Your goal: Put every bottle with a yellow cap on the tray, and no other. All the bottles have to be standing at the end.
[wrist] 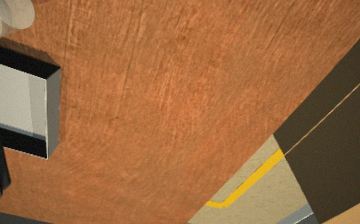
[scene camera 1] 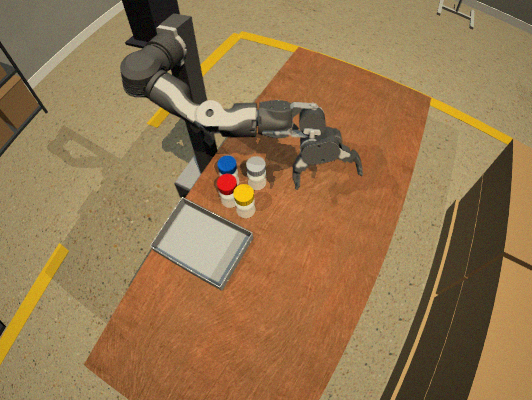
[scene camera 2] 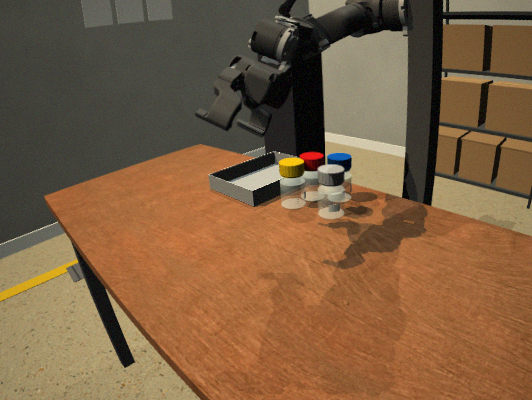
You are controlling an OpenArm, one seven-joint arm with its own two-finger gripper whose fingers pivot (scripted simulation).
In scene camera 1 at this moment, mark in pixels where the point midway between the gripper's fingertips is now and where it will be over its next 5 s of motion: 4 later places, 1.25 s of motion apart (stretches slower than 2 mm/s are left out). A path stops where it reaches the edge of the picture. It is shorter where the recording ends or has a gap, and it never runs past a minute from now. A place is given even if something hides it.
The gripper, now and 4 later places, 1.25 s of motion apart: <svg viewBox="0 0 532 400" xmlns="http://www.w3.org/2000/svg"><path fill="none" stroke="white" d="M329 177L303 172L250 147L240 161L240 185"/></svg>
